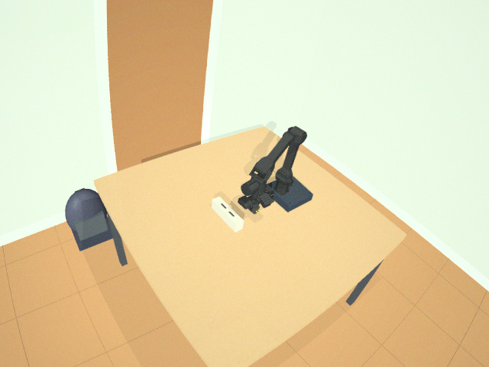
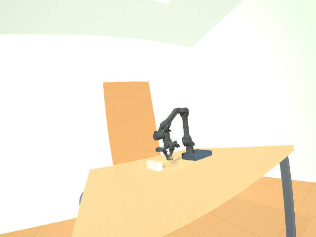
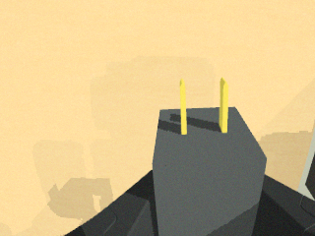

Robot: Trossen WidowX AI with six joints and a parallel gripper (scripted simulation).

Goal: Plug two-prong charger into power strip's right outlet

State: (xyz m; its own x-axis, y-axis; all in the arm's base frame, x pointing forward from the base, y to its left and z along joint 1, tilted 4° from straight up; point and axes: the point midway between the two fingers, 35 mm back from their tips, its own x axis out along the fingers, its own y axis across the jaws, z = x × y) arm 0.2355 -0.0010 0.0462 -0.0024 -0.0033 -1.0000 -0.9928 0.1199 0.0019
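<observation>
My gripper tip is 20 mm to the right of the black two-prong charger and 10 mm below it.
</observation>
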